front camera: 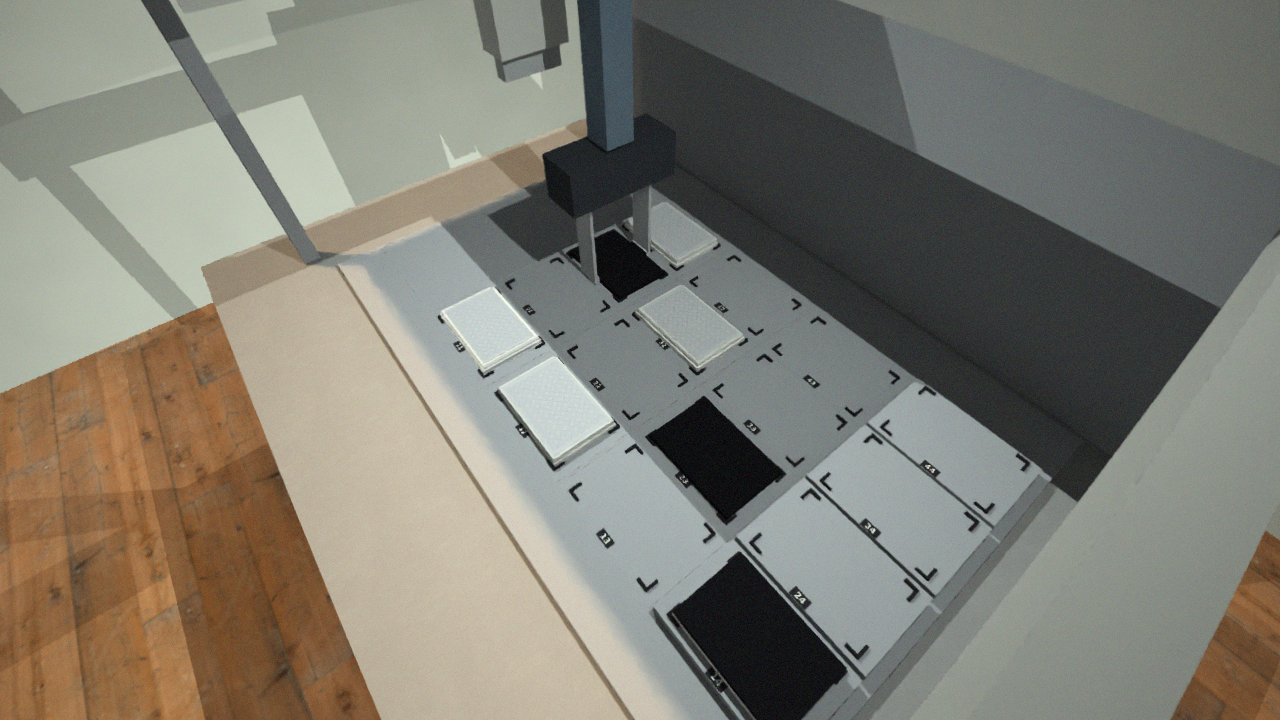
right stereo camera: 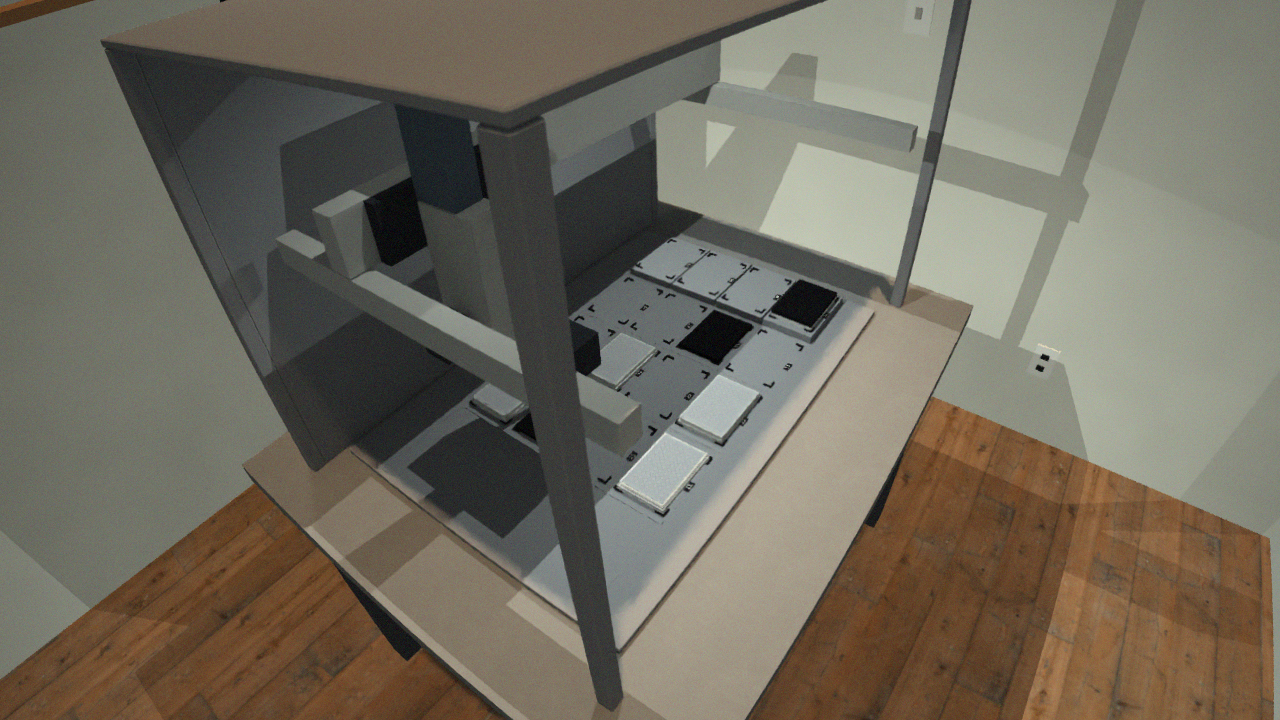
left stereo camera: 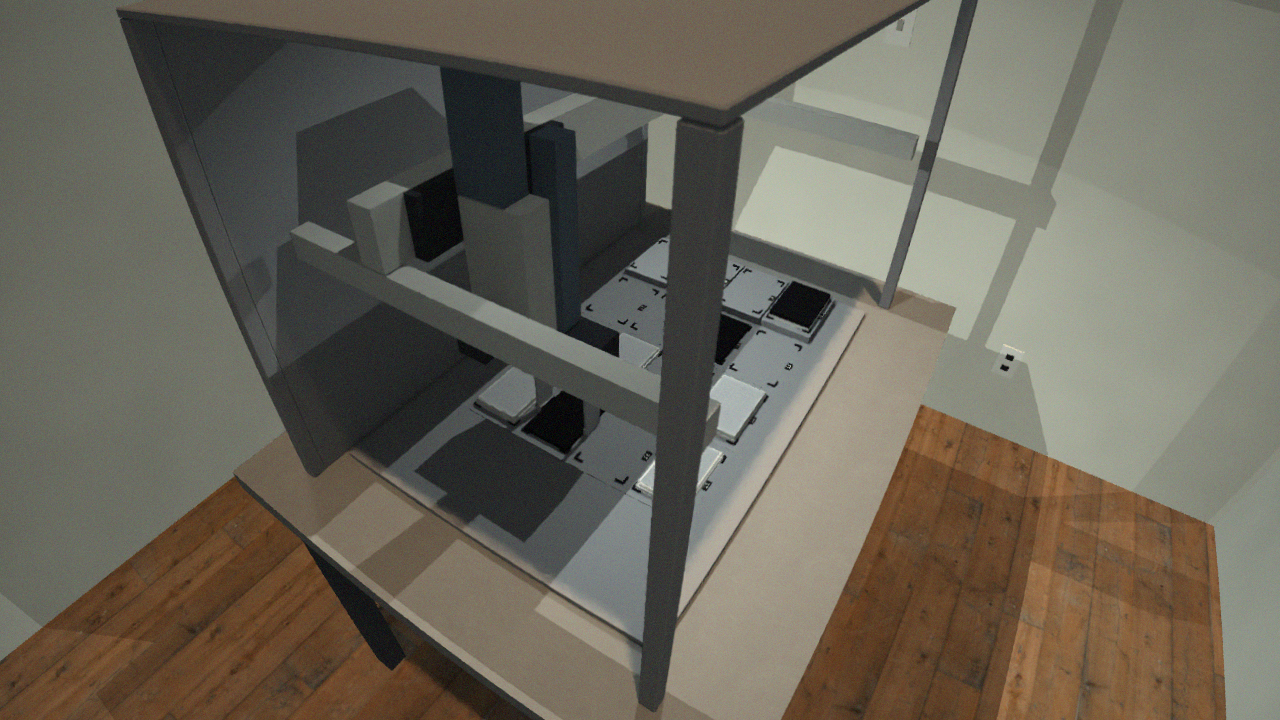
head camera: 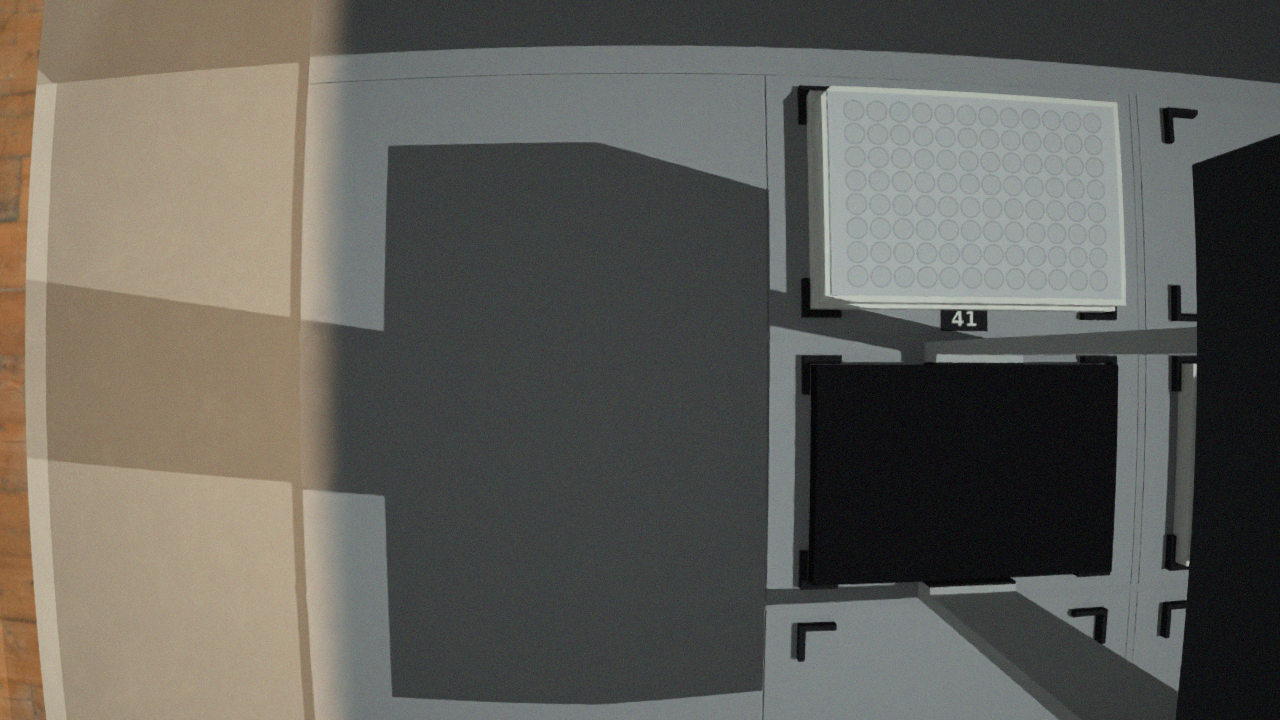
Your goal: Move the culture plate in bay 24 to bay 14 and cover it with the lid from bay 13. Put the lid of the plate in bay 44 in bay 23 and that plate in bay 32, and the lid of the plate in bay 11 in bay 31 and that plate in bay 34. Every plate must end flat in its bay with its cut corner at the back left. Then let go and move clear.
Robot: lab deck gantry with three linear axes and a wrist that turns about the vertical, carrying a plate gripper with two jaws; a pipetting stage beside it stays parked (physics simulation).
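Frame: origin at the robot's base, x ahead, y left, z up, level; centimetres.
Where they show: gripper, fingertip midpoint: [front camera: 616, 263] [left stereo camera: 568, 416] [head camera: 964, 470]; robot's base at its link origin: [front camera: 440, 317] [right stereo camera: 663, 514].
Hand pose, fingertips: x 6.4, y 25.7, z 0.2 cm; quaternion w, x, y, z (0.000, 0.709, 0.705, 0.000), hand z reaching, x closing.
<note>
Each offset is from my fingertips to the centre of the thing.
A black lid {dx +0.0, dy +0.0, dz +0.2 cm} [front camera: 631, 270] [head camera: 877, 501] [left stereo camera: 553, 424] lies flat and low in bay 31. My gripper [front camera: 620, 265] [head camera: 972, 472] has its jaws against the lid's two long sides, with no gap showing. It looks shut on it. The uncovered white plate {dx +0.0, dy -21.4, dz +0.5 cm} [front camera: 490, 326] [right stereo camera: 664, 471] sits in bay 11. Another white plate {dx +16.4, dy +0.0, dz +0.5 cm} [front camera: 689, 325] [right stereo camera: 622, 360] sits in bay 32, and a black lid {dx +32.8, dy -10.7, dz +0.2 cm} [front camera: 716, 456] [right stereo camera: 715, 335] lies in bay 23. In bay 14 a black lid {dx +49.2, dy -21.4, dz +2.5 cm} [front camera: 756, 635] [right stereo camera: 804, 302] covers a plate, whose light edge shows.
A white plate {dx +16.4, dy -21.4, dz +0.5 cm} [front camera: 556, 409] [right stereo camera: 720, 408] sits in bay 12. Another {dx +0.0, dy +10.7, dz +0.5 cm} [front camera: 677, 232] [head camera: 975, 197] stands in bay 41, close beside the far jaw. Bays 13, 24, 34 and 44 hold no plate. The pipetting stage [front camera: 523, 40] hangs behind the gripper.
</note>
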